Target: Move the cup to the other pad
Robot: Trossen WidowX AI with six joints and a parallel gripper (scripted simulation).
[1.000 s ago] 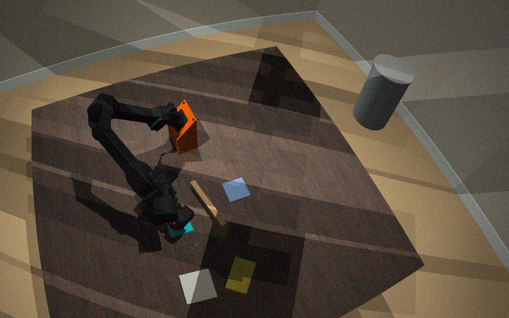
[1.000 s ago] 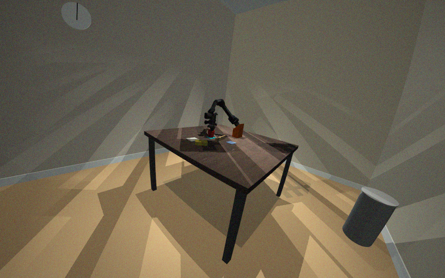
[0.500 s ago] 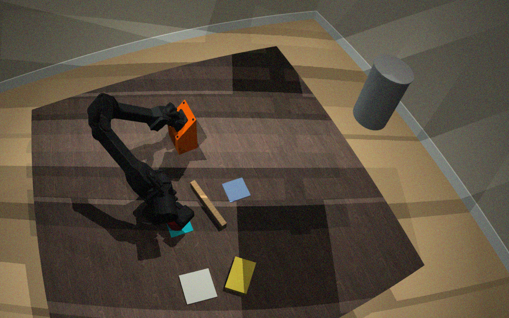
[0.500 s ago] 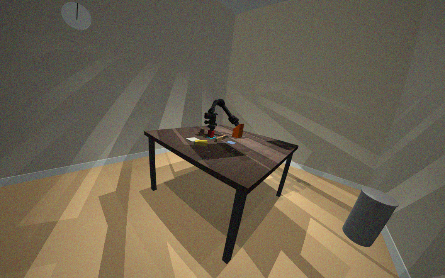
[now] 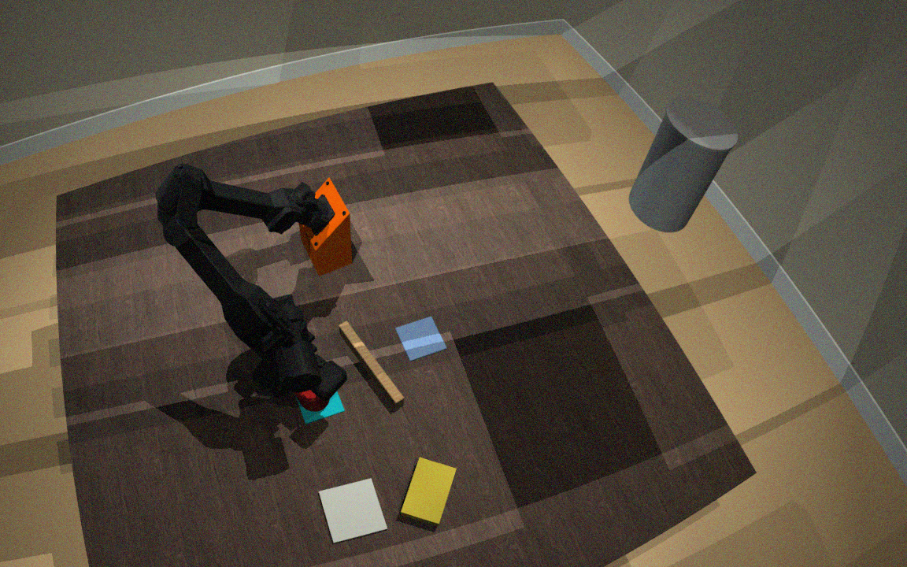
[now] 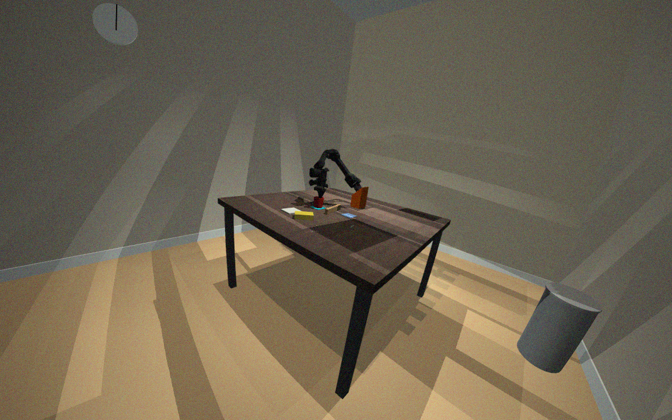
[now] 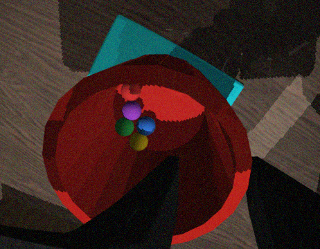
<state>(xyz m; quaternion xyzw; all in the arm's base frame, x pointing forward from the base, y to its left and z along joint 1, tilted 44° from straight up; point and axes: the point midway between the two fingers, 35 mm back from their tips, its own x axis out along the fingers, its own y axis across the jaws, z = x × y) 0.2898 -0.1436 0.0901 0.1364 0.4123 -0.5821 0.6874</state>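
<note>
Now: the cup 30 mm ahead of my gripper tip and 20 mm below it. Round my gripper tip: wooden bar 10 mm ahead, 130 mm to the left, 50 mm below; light blue pad 260 mm to the left, 70 mm below; teal pad 30 mm ahead, 10 mm to the left, 70 mm below.
</note>
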